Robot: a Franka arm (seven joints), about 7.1 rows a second.
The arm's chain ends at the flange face. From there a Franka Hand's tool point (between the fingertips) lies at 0.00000 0.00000 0.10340 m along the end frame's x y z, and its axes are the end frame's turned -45 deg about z.
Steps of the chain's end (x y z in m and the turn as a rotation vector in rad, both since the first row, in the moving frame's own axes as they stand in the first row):
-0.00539, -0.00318, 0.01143, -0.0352, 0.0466, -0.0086
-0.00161, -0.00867, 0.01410, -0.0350, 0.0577, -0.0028
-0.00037, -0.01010, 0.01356, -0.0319, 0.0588, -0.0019
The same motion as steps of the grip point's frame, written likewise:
-0.00070, -0.00009, 0.01125, -0.0578, 0.0081, -0.0086
0.00666, -0.00050, 0.01386, -0.0655, 0.0161, -0.0028
0.00885, -0.00078, 0.01333, -0.0641, 0.0190, -0.0019

